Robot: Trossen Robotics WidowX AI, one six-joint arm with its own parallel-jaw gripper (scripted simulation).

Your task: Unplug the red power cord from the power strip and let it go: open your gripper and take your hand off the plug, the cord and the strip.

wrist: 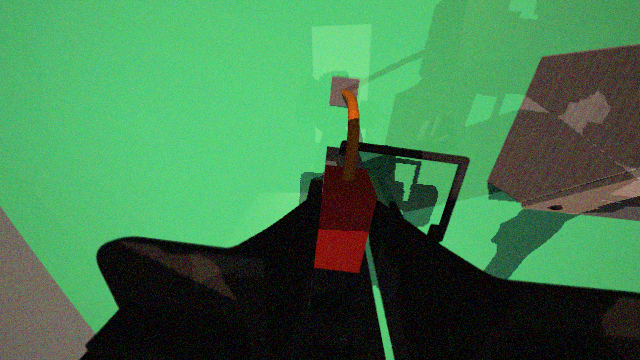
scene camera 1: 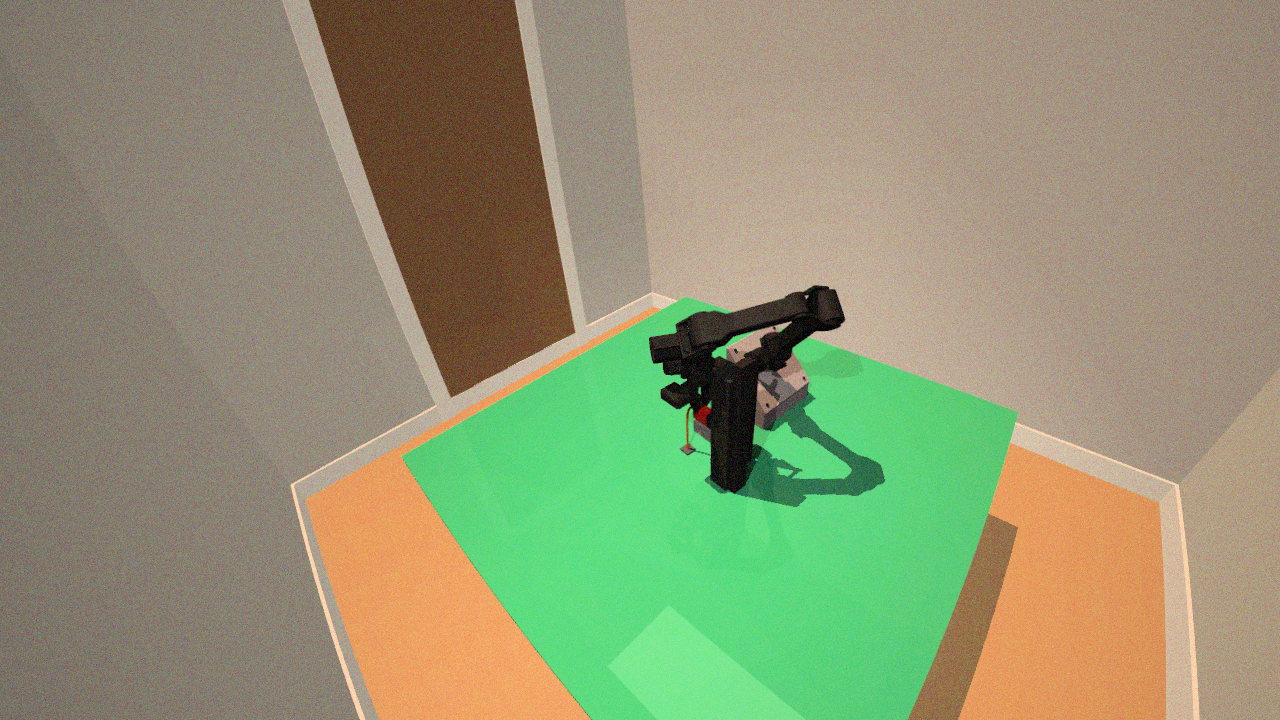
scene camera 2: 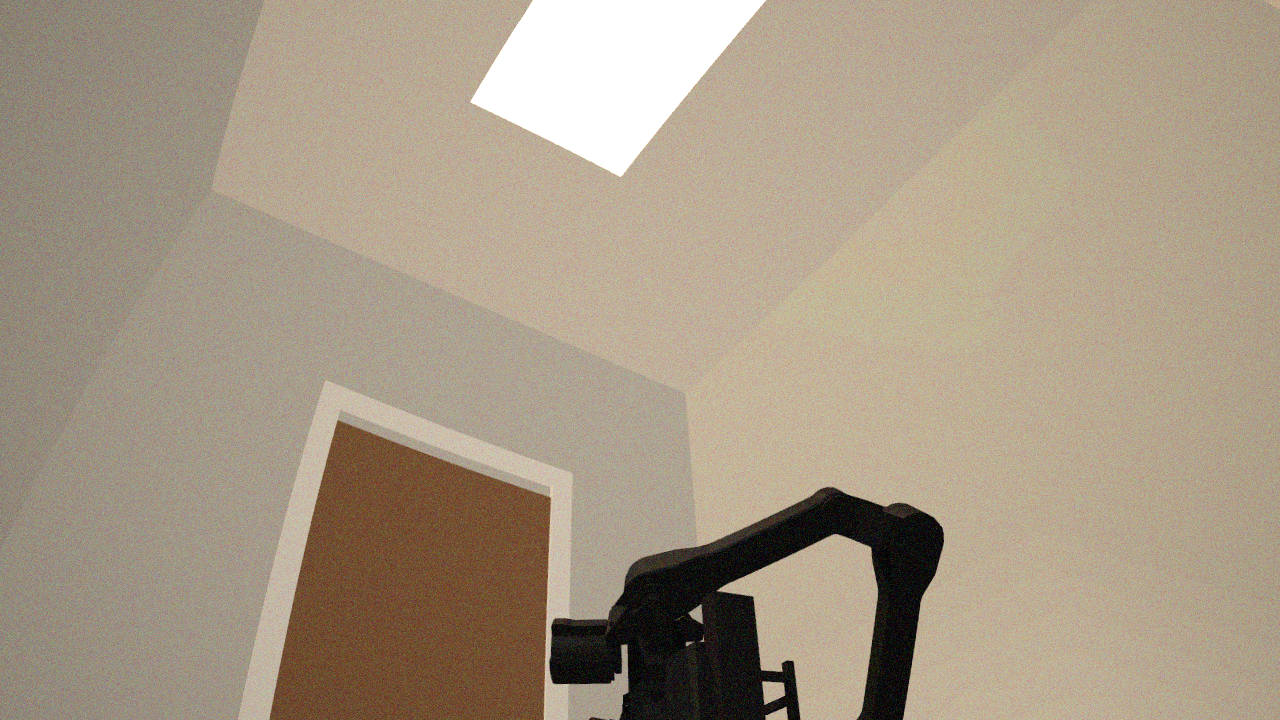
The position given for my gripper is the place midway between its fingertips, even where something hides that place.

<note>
In view: my gripper [scene camera 1: 700, 409], a red plug [wrist: 347, 207] and a black post [scene camera 1: 743, 371].
My gripper shows as well in the wrist view [wrist: 345, 205].
</note>
